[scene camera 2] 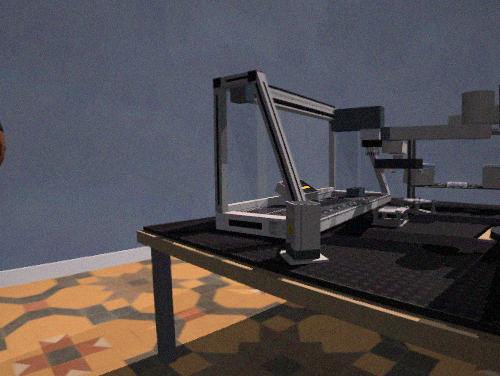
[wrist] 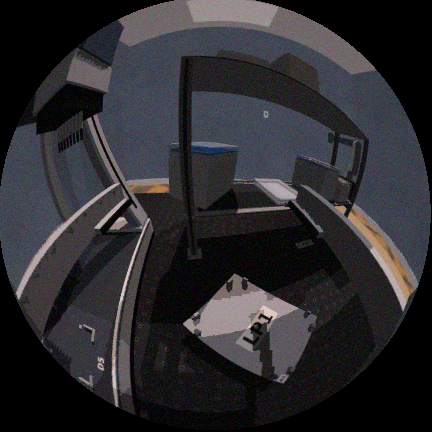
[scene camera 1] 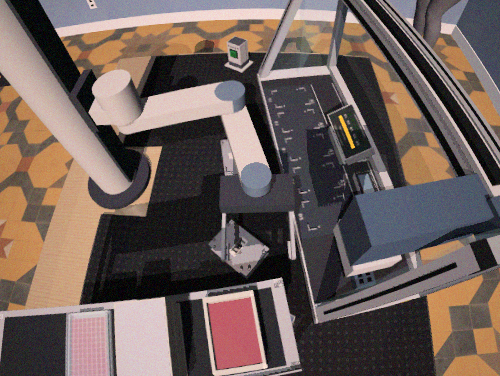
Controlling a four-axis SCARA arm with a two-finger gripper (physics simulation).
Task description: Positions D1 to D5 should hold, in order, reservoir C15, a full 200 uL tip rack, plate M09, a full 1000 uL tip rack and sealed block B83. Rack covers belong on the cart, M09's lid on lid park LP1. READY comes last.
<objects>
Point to a green-screen device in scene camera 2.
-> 307, 217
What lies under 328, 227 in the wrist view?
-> My gripper.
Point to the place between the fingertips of my gripper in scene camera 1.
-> At 258, 259
</objects>
